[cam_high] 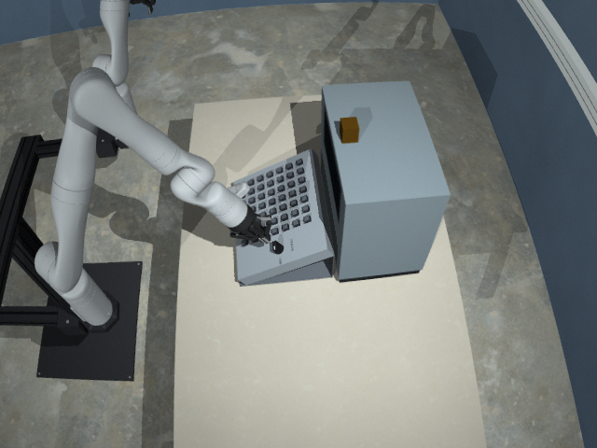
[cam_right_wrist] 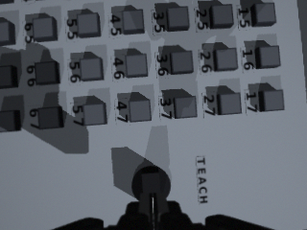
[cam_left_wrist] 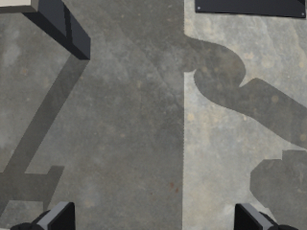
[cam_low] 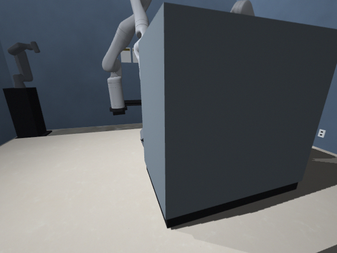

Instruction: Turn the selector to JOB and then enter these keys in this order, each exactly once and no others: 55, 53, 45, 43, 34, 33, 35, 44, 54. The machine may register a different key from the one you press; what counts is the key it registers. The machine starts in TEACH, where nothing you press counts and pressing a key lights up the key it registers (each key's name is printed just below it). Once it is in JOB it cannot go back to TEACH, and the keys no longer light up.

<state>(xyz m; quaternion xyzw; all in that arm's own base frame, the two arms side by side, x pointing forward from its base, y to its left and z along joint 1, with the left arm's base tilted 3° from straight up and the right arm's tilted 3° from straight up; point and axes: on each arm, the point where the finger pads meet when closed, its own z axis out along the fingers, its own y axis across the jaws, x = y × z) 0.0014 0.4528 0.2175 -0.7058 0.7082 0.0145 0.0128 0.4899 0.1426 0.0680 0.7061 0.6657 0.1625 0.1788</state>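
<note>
My right gripper is now 60 mm above the black selector knob and 30 mm short of it. Round my right hand: sloped grey key panel: 110 mm to the left, 100 mm below, 50 mm ahead.
</note>
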